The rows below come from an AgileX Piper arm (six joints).
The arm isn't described. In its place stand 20 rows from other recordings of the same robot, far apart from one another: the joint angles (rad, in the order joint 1, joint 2, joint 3, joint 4, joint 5, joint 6), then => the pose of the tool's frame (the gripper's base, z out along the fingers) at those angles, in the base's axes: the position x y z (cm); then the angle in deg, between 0 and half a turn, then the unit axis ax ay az.
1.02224 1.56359 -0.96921 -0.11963 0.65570 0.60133 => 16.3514 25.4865 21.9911 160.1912 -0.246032 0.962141 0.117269
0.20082 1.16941 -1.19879 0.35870 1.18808 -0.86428 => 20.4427 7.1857 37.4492 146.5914 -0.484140 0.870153 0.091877
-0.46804 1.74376 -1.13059 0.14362 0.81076 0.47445 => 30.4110 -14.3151 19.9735 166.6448 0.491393 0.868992 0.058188
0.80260 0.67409 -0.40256 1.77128 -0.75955 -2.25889 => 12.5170 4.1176 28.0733 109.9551 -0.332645 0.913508 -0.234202
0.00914 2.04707 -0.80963 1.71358 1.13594 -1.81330 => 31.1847 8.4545 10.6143 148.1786 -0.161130 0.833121 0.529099
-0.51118 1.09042 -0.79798 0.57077 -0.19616 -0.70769 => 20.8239 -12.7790 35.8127 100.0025 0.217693 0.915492 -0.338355
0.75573 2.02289 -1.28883 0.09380 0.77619 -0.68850 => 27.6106 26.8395 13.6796 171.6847 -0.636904 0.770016 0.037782
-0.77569 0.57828 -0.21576 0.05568 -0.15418 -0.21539 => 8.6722 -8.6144 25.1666 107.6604 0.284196 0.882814 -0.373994
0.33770 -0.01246 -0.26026 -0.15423 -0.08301 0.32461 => 2.4458 0.9817 30.5903 70.4582 -0.086543 0.923310 0.374178
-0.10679 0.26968 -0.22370 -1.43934 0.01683 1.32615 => 7.8033 -0.9892 27.1308 88.5903 0.005443 0.992576 -0.121508
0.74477 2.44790 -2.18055 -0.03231 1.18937 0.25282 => 37.7308 34.4120 16.1452 169.0234 -0.247716 0.968215 0.034583
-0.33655 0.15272 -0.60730 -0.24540 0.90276 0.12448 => 0.7762 -2.1103 32.1960 113.4970 0.214053 0.952488 -0.216673
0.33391 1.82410 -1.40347 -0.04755 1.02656 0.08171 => 35.2063 11.8214 23.6518 167.6740 -0.135838 0.990731 0.000647
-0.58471 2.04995 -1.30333 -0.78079 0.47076 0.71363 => 33.6066 -25.7287 14.6688 154.8997 0.319572 0.918052 -0.234635
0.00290 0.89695 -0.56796 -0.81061 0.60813 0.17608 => 16.6722 -3.7195 27.6413 138.7984 -0.158278 0.935869 -0.314796
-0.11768 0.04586 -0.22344 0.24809 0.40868 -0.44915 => 4.6419 0.3454 24.9381 98.2086 -0.093728 0.990699 -0.098646
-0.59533 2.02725 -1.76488 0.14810 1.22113 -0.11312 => 35.9657 -22.8360 24.8722 167.7972 0.257310 0.965617 0.037081
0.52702 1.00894 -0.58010 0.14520 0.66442 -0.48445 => 14.6957 9.4911 24.2952 147.8873 -0.444295 0.893342 0.067397
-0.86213 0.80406 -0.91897 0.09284 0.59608 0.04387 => 10.5841 -11.6193 39.0329 116.5578 0.446013 0.869327 -0.212938
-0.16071 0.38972 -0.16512 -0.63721 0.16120 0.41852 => 8.9630 -2.3333 22.9516 107.9278 0.010434 0.982652 -0.185166
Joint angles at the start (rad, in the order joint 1, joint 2, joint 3, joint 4, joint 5, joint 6):
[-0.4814, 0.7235, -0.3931, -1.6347, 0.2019, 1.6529]
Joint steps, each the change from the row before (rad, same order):
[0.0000, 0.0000, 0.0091, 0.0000, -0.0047, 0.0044]
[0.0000, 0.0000, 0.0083, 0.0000, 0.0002, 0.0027]
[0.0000, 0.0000, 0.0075, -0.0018, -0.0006, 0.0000]
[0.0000, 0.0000, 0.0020, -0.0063, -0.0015, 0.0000]
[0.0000, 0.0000, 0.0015, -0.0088, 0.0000, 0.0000]
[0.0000, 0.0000, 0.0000, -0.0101, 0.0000, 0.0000]
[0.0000, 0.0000, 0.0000, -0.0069, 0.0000, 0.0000]
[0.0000, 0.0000, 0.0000, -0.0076, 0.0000, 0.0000]
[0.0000, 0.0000, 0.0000, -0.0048, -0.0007, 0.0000]
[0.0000, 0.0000, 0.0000, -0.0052, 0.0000, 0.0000]
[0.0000, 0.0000, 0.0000, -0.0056, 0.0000, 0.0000]
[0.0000, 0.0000, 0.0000, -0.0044, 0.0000, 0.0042]
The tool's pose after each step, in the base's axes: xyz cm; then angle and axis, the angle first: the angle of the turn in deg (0 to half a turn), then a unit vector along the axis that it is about. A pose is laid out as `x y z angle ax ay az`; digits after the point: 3 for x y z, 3 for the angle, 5 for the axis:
12.374 -8.471 27.642 108.992 0.31133 0.91274 -0.26454
12.326 -8.448 27.364 109.407 0.31223 0.91305 -0.26239
12.286 -8.421 27.116 109.817 0.31073 0.91380 -0.26156
12.285 -8.405 27.058 109.933 0.30707 0.91467 -0.26283
12.280 -8.401 27.023 110.054 0.30269 0.91530 -0.26573
12.285 -8.402 27.040 110.100 0.29774 0.91587 -0.26933
12.288 -8.402 27.052 110.133 0.29436 0.91623 -0.27178
12.292 -8.403 27.065 110.171 0.29063 0.91662 -0.27448
12.298 -8.398 27.072 110.187 0.28805 0.91702 -0.27586
12.301 -8.398 27.081 110.213 0.28550 0.91726 -0.27770
12.304 -8.398 27.090 110.243 0.28274 0.91752 -0.27967
12.306 -8.398 27.097 110.199 0.28262 0.91749 -0.27987

